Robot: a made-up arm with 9 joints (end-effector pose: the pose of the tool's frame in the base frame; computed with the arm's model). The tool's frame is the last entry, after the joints. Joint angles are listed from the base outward.
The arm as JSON. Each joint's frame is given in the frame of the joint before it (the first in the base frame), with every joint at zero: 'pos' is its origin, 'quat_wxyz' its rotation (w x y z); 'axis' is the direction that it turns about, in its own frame. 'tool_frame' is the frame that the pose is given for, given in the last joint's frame.
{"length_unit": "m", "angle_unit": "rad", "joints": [
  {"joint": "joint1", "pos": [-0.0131, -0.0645, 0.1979], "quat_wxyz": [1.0, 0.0, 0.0, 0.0], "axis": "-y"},
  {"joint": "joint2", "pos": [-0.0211, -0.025, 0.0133], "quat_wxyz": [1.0, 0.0, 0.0, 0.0], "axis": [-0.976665, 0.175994, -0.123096]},
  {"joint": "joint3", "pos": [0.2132, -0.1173, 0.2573], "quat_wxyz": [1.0, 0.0, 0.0, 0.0], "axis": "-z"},
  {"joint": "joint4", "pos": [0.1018, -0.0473, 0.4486], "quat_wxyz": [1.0, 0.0, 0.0, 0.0], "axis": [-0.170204, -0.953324, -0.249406]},
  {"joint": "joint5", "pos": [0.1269, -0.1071, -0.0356], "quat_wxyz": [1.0, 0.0, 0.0, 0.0], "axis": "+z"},
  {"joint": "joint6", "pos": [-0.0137, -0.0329, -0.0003], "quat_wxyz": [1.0, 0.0, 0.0, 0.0], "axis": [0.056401, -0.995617, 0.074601]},
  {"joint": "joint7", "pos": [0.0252, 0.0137, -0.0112], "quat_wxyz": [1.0, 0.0, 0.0, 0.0], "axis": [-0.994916, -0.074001, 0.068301]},
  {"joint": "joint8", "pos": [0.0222, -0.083, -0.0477], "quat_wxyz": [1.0, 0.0, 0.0, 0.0], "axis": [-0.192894, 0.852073, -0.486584]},
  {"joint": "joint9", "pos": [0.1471, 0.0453, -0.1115], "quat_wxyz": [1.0, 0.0, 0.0, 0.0], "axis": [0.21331, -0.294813, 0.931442]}
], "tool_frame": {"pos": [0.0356, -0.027, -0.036], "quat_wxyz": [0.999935, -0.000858, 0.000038, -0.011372]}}
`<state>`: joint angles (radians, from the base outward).
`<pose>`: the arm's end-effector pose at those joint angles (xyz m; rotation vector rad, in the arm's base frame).
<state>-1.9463 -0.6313 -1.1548 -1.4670 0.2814 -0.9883 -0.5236 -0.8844 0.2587</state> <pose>0.1577 -0.5184 -0.0454 -1.5861 -2.0514 -0.7914</pose>
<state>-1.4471 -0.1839 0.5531 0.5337 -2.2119 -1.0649 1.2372 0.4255 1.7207</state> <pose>0.4578 -0.3929 -0.0159 0.5848 0.8095 -1.5002</pose>
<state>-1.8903 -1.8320 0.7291 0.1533 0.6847 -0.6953 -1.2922 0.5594 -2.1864</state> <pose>-0.3590 -0.5494 0.0036 -0.5417 -2.0203 -0.7390</pose>
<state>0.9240 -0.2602 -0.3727 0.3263 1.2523 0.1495 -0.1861 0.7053 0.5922</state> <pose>-0.0484 -0.2156 0.9806 -0.8556 -0.7457 1.5718</pose>
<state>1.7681 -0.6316 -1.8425 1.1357 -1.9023 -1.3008 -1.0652 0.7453 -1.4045</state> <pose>-0.9258 -0.3940 0.0690 -0.9777 1.0286 0.4885</pose>
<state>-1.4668 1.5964 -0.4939 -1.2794 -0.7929 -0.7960 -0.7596 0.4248 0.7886</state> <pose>0.2204 0.3442 0.0388 -2.1928 1.5962 -1.1238</pose>
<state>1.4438 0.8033 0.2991 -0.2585 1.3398 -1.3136 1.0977 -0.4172 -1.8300</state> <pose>-0.4751 -0.1268 0.7628 -2.0674 -0.8239 -1.1124</pose>
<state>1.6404 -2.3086 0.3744 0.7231 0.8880 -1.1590 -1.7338 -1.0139 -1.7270</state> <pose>0.4564 -0.4222 0.8322 0.8709 1.3504 1.2868</pose>
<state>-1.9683 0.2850 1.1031 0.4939 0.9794 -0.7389 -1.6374 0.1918 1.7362</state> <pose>0.4223 -0.2828 -0.3496 0.7296 0.7764 -0.5329</pose>
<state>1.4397 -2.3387 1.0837 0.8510 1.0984 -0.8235 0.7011 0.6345 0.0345</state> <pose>1.0200 -0.2886 0.4412 0.1808 -0.6847 0.6277</pose>
